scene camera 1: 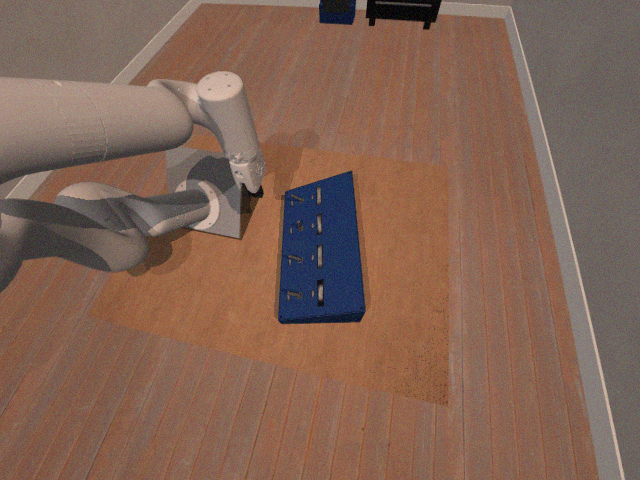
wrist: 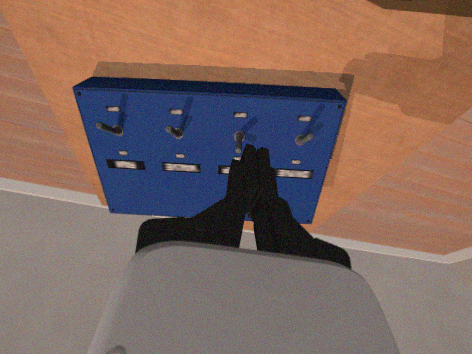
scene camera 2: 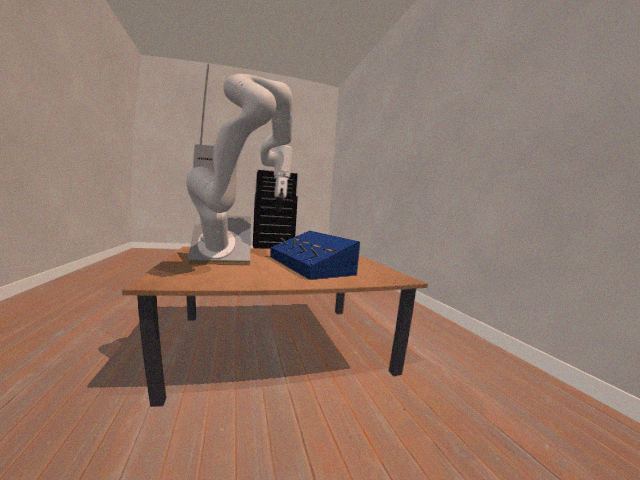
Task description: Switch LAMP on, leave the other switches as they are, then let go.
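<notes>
The blue switch panel carries a row of levers. The LAMP lever is second from the right in the wrist view and tilts toward its ON label, unlike its neighbours. The FAN lever, VALVE lever and DRIVE lever do not tilt that way. Their labels are blurred now. My gripper is shut and empty. It hangs above and back from the panel, on the robot base side, apart from the levers. Its fingers partly cover the LAMP nameplate in the wrist view.
The panel stands on the wooden table. The robot's base plate is on the same table, beyond the panel's lever side. A black cabinet stands behind the table on the floor.
</notes>
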